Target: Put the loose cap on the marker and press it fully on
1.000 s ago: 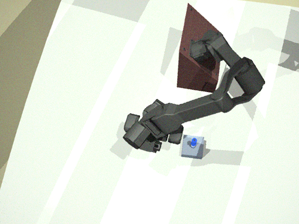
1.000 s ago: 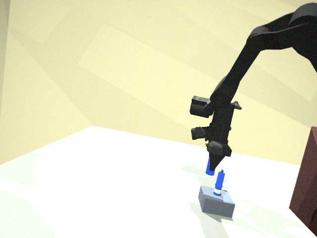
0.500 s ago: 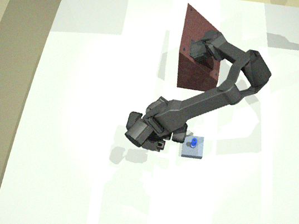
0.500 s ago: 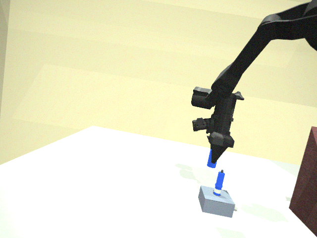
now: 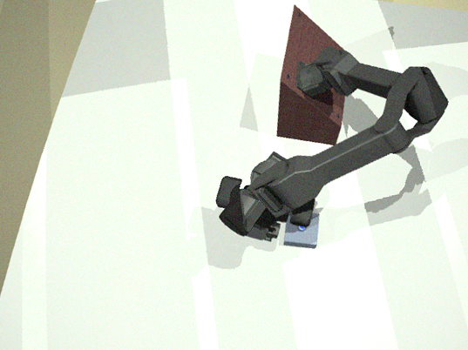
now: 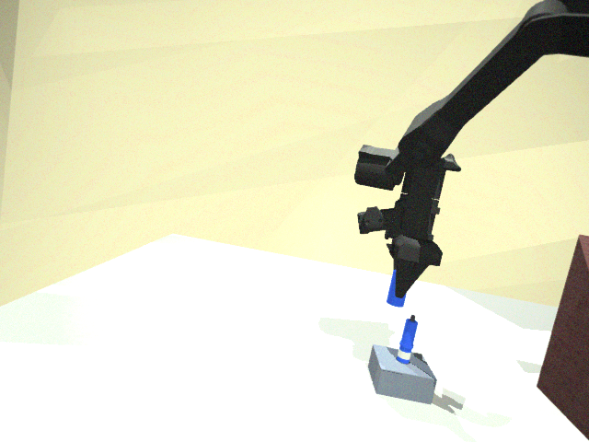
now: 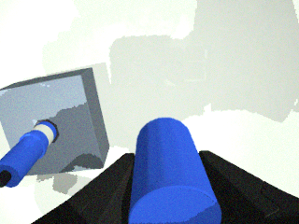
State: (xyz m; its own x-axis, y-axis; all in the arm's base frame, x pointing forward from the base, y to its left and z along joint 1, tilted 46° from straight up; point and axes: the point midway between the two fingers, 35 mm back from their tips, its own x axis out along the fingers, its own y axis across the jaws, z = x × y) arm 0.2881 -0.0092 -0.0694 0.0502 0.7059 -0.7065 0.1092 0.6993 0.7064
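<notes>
My gripper tip is 8 cm to the right of the grey holder block and 9 cm above it. Also, from my gripper tip: blue cap (1 cm above).
</notes>
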